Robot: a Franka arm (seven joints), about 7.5 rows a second.
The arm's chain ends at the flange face. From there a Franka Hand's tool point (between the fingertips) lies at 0.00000 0.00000 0.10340 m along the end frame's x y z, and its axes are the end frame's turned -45 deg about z.
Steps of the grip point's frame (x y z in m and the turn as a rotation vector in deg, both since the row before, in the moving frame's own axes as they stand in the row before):
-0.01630, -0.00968, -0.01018, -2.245, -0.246, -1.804
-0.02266, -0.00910, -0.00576, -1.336, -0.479, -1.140
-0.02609, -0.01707, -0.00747, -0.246, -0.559, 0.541
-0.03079, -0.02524, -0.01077, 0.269, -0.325, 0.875
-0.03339, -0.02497, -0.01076, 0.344, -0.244, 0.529
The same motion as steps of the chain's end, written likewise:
-0.02097, 0.00154, -0.01010, -1.761, 1.414, -1.804
-0.02357, 0.00728, -0.00573, -1.283, 0.606, -1.140
-0.03011, 0.00535, -0.00746, -0.569, -0.221, 0.541
-0.03886, 0.00386, -0.01077, -0.040, -0.420, 0.875
-0.04052, 0.00608, -0.01076, 0.071, -0.416, 0.529

